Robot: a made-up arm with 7 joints.
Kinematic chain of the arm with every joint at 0, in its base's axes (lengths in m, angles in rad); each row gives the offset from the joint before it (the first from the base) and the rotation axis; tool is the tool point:
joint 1: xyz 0 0 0 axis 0 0.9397 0.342
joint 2: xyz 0 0 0 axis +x
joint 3: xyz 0 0 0 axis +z
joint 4: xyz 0.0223 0 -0.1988 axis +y
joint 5: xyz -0.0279 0 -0.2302 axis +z
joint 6: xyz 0 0 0 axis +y
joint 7: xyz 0 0 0 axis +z
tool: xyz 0 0 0
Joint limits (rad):
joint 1: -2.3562..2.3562
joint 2: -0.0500..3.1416
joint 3: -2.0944..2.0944
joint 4: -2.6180..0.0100
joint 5: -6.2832..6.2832
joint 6: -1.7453..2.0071
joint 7: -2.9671..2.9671
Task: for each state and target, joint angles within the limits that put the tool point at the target. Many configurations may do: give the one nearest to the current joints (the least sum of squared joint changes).
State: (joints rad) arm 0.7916 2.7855 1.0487 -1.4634 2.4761 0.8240 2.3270
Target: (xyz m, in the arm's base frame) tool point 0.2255 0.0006 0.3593
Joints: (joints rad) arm 0.4594 2.9018 1.1611 -0.6123 2.4761 0.8240 2.3270
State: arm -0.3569 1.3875 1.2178 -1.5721 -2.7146 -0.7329 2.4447
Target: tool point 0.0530 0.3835 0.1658
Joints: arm -0.3849 1.6014 1.1583 -0.6813 -2.7146 -0.7329 2.4447
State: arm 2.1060 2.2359 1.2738 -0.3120 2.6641 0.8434 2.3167
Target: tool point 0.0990 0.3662 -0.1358
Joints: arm 2.3562 2.1801 0.9846 -0.9716 2.6641 0.8434 2.3167
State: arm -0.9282 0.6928 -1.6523 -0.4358 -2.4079 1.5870 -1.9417
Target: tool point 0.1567 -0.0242 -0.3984
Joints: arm -0.4507 0.2067 -1.7512 -0.4742 -2.4079 1.5870 -1.9417
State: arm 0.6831 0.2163 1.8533 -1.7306 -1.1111 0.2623 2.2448
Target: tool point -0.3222 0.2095 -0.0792
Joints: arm 0.9073 0.2664 1.9700 -1.0972 -1.1111 0.2623 2.2448
